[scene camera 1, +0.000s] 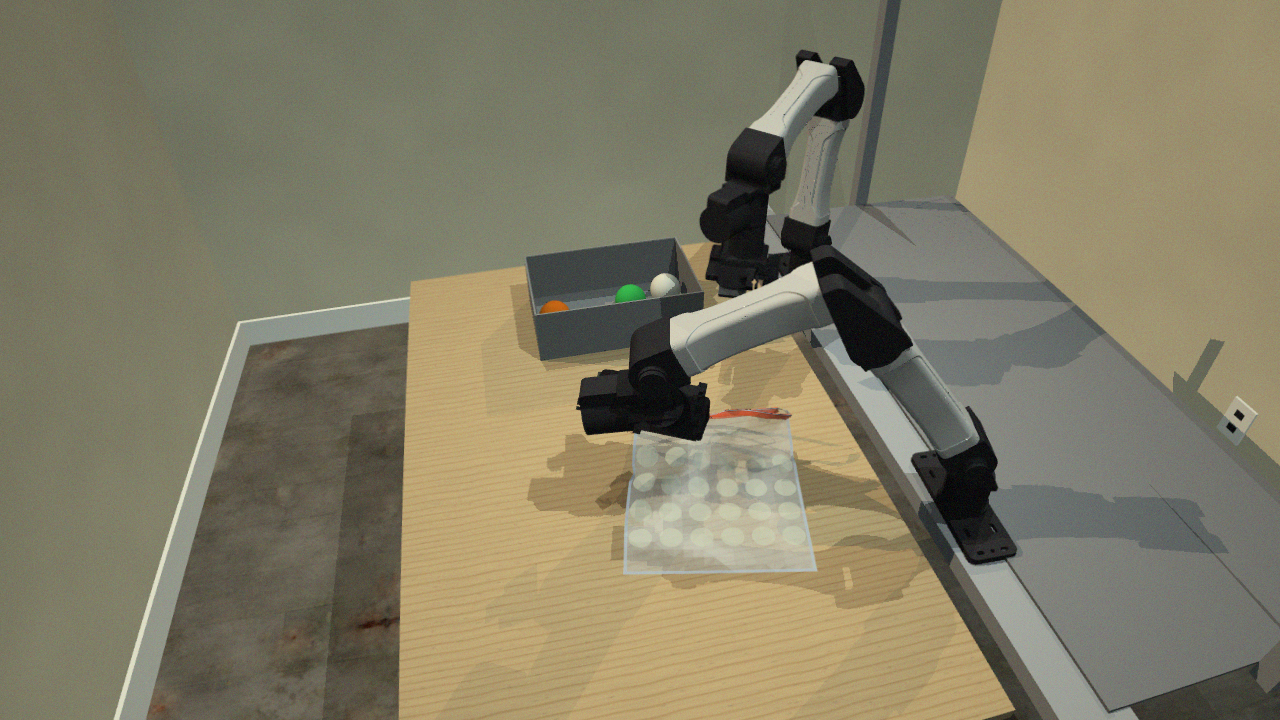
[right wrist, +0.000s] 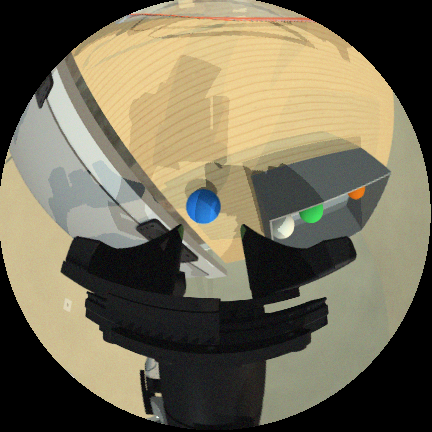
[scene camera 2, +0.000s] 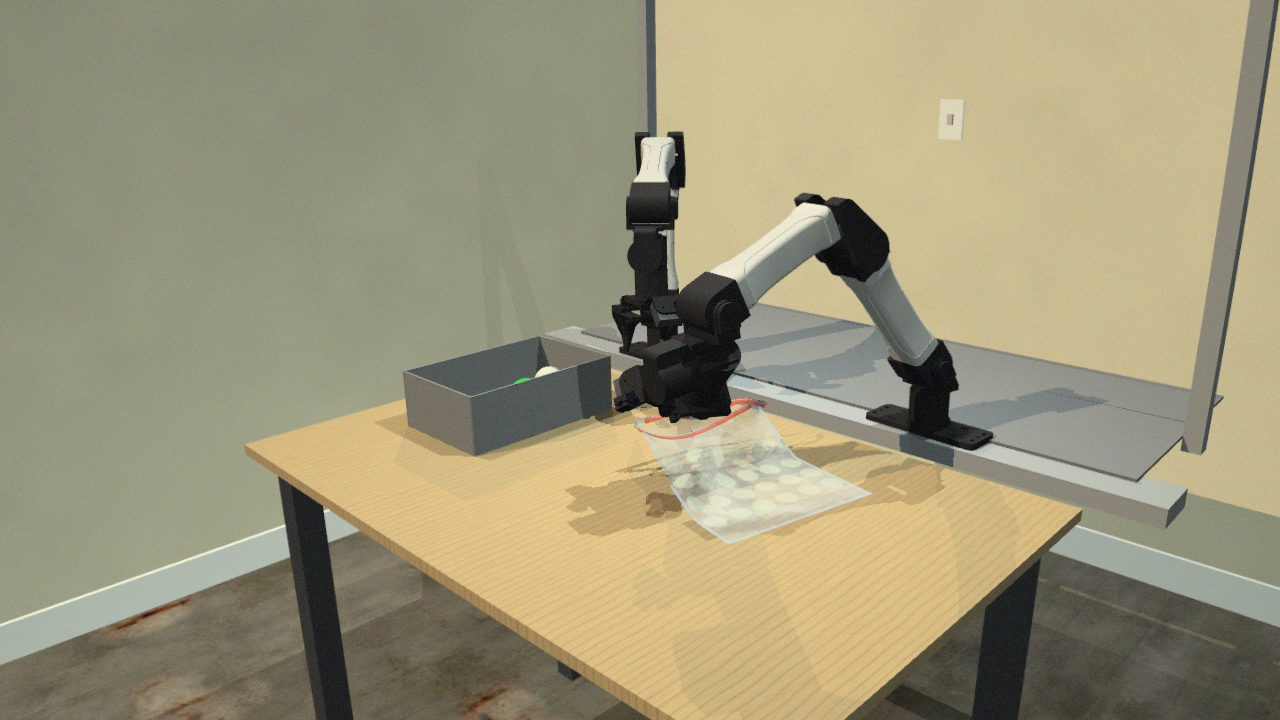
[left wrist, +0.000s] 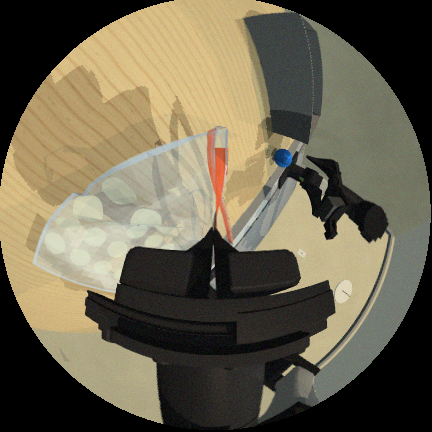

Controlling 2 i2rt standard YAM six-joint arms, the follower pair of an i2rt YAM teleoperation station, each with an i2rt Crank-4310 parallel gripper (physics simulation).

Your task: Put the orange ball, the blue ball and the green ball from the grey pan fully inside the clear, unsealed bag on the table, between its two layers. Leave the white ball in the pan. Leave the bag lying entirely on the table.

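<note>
The clear bag [scene camera 1: 716, 528] [scene camera 2: 769, 488] [left wrist: 87, 206] lies on the table with its red-edged mouth raised and its two layers parted there. My left gripper [left wrist: 213, 229] is shut on the bag's mouth edge; its fingertips are hidden in the scene views. The blue ball [left wrist: 283, 158] [right wrist: 203, 206] lies on the table beside the grey pan [scene camera 1: 590, 333] [scene camera 2: 528, 425] [right wrist: 300, 175]. My right gripper [right wrist: 211, 226] is open close to the blue ball, which is not between its fingertips. The orange ball [scene camera 1: 554, 307] [right wrist: 356, 193], green ball [scene camera 1: 630, 293] [right wrist: 311, 214] and white ball [scene camera 1: 664, 285] [right wrist: 285, 227] are in the pan.
The pan's high walls stand near the right gripper. The metal rail [scene camera 1: 895, 438] [scene camera 2: 984, 461] runs along the table's edge on the arms' side. The left arm reaches across between the pan and the bag in scene camera 1.
</note>
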